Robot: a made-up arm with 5 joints.
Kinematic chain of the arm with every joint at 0, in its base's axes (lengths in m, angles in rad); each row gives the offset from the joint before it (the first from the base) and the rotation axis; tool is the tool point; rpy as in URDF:
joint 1: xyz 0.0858 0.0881 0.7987 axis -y
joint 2: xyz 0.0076 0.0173 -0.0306 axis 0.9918 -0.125 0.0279
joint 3: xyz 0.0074 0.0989 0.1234 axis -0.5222 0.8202 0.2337
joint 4: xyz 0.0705 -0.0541 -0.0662 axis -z
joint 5: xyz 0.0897 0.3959 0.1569 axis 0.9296 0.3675 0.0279
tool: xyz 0.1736 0.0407 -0.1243 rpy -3.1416 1.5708 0
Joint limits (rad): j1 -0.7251..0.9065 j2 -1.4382..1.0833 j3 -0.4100..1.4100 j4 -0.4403..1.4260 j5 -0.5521..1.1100
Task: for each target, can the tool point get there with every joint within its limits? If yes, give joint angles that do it. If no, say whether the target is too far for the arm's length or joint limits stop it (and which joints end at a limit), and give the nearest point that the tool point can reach.
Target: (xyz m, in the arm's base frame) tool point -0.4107 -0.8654 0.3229
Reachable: no: too far | nearest point -0.1526 -0.3339 0.5173 | short by 0.622 m
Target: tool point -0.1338 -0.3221 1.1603
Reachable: no: joint limits stop it (at a limit: joint 1, joint 2, joint 3, joint 5) | nearest point -0.0215 -0.0493 1.3542 | short by 0.353 m
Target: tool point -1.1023 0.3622 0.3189
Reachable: no: too far | nearest point -0.4570 0.2233 0.5159 | short by 0.689 m
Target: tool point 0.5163 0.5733 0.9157
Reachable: yes | joints 0.6094 -0.6022 -0.2117 0.1250 0.2193
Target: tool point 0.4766 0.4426 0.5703
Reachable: yes | joints 0.6596 -0.4446 0.6789 0.0130 0.1489
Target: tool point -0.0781 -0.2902 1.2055
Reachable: no: joint limits stop it (at a limit: joint 1, joint 2, joint 3, joint 5) | nearest point 0.0251 -0.0722 1.3575 | short by 0.285 m
